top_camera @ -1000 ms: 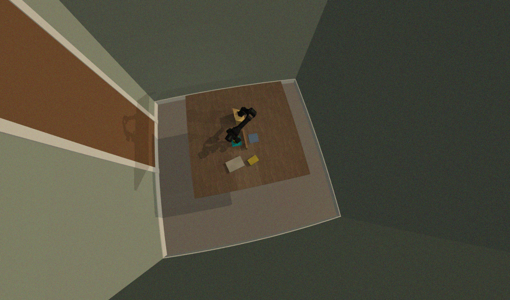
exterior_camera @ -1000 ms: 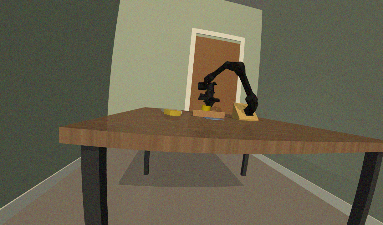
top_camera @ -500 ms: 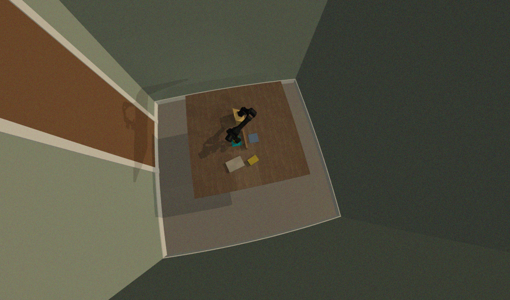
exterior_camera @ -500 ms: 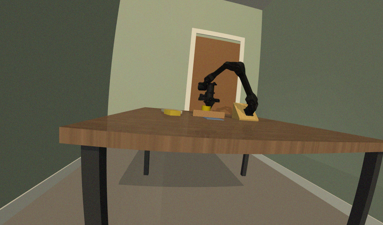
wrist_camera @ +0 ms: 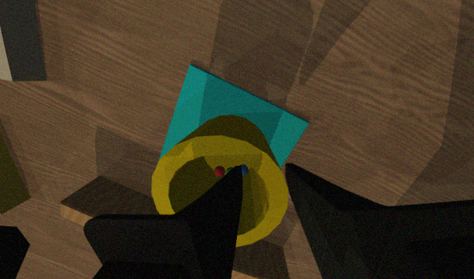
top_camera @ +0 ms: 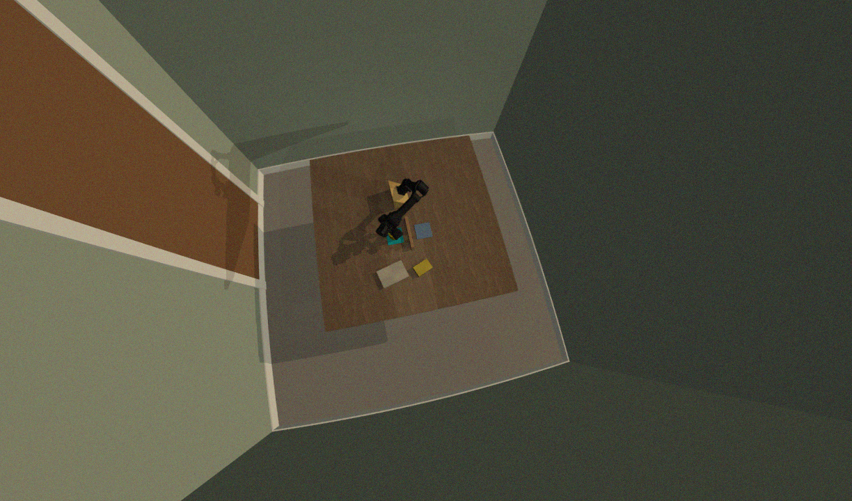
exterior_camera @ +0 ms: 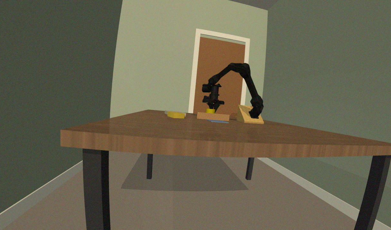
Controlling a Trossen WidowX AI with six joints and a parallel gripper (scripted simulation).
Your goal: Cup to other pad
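Now: the yellow cup 2 cm ahead of my gripper tip, 1 cm to the left of it and 1 cm below it. The rest, counted from my gripper tip: green marble (2 cm ahead, 3 cm to the left, 3 cm below); then teal pad (3 cm ahead, 1 cm to the left, 5 cm below); then red marble (3 cm ahead, 3 cm to the left, 3 cm below).
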